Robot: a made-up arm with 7 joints. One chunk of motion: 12 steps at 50 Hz.
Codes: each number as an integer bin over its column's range. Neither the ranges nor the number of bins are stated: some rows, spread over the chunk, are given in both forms.
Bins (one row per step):
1: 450 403 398 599 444 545
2: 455 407 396 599 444 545
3: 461 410 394 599 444 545
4: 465 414 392 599 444 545
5: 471 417 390 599 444 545
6: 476 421 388 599 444 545
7: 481 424 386 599 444 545
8: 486 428 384 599 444 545
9: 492 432 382 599 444 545
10: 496 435 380 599 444 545
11: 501 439 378 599 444 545
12: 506 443 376 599 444 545
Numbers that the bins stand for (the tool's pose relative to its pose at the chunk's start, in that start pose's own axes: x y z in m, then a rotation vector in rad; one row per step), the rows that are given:
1: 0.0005 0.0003 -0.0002 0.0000 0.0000 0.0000
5: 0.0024 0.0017 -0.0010 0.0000 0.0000 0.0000
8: 0.0038 0.0028 -0.0016 0.0000 0.0000 0.0000
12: 0.0056 0.0043 -0.0024 0.0000 0.0000 0.0000
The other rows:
2: 0.0010 0.0007 -0.0004 0.0000 0.0000 0.0000
3: 0.0015 0.0010 -0.0006 0.0000 0.0000 0.0000
4: 0.0019 0.0014 -0.0008 0.0000 0.0000 0.0000
6: 0.0029 0.0021 -0.0012 0.0000 0.0000 0.0000
7: 0.0033 0.0024 -0.0014 0.0000 0.0000 0.0000
9: 0.0043 0.0032 -0.0018 0.0000 0.0000 0.0000
10: 0.0047 0.0035 -0.0020 0.0000 0.0000 0.0000
11: 0.0051 0.0039 -0.0022 0.0000 0.0000 0.0000

